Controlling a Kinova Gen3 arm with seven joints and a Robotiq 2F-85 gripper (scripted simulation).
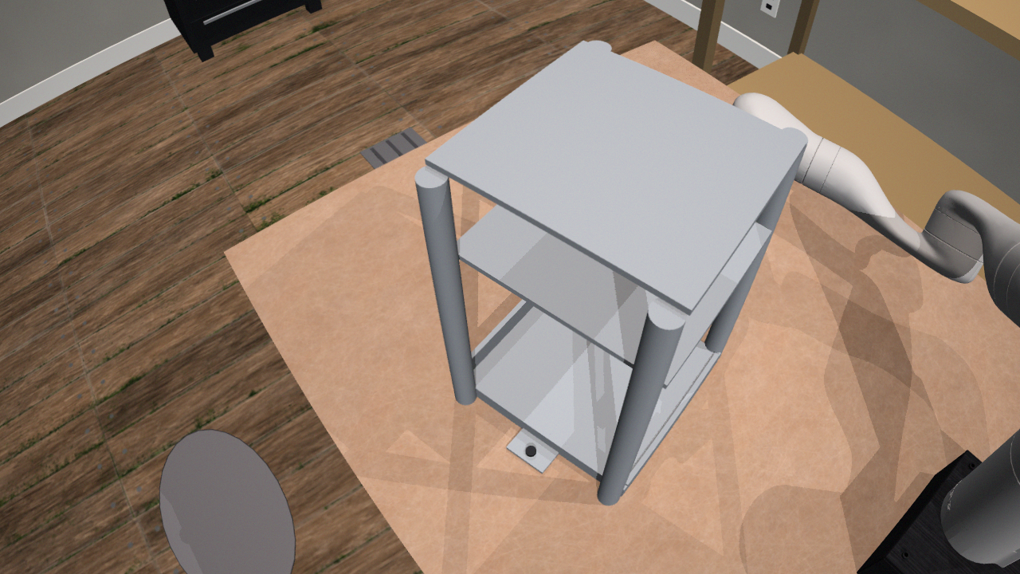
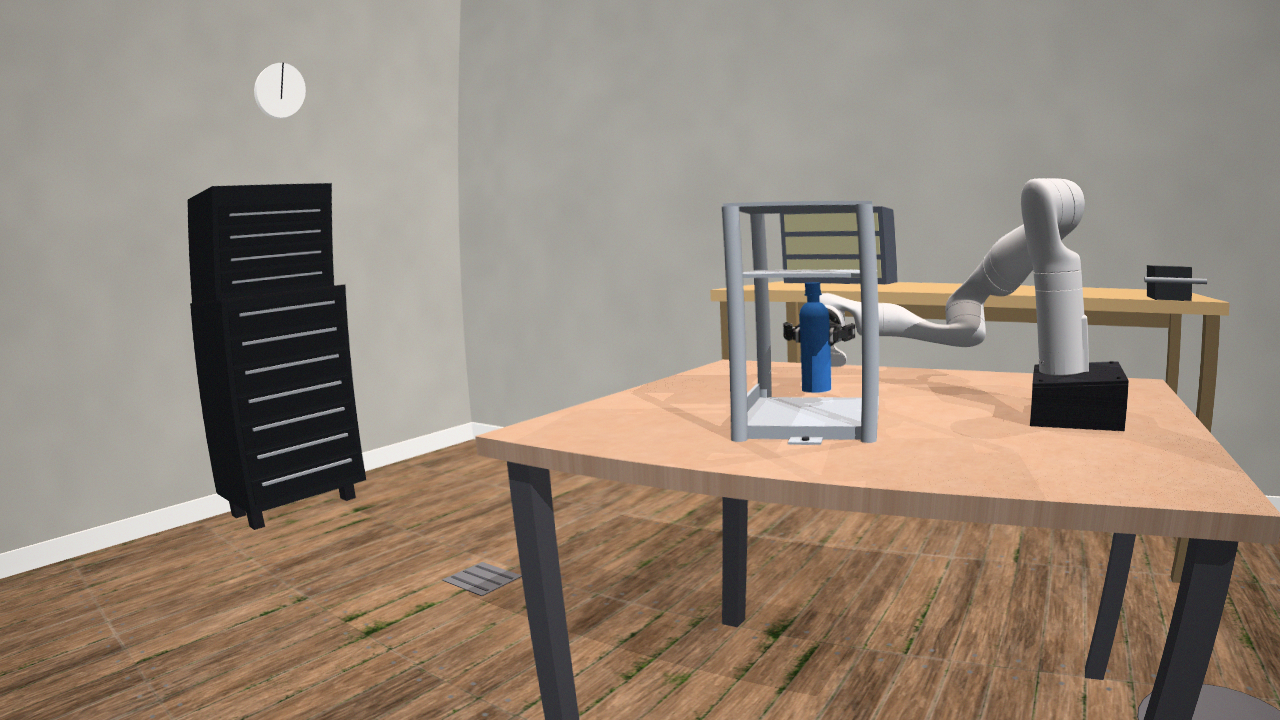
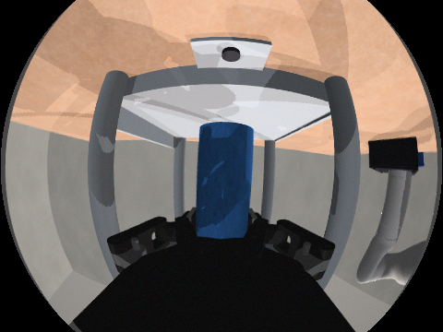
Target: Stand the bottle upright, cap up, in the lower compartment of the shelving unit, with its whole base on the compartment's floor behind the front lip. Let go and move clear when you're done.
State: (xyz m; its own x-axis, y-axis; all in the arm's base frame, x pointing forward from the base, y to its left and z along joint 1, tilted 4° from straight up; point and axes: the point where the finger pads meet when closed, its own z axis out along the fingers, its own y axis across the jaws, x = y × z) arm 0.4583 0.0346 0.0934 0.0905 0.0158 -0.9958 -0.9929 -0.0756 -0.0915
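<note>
Right now the grey shelving unit is 6 cm to the left of my hand and 4 cm above it. Also, from my hand: blue bottle 2 cm above.
</note>
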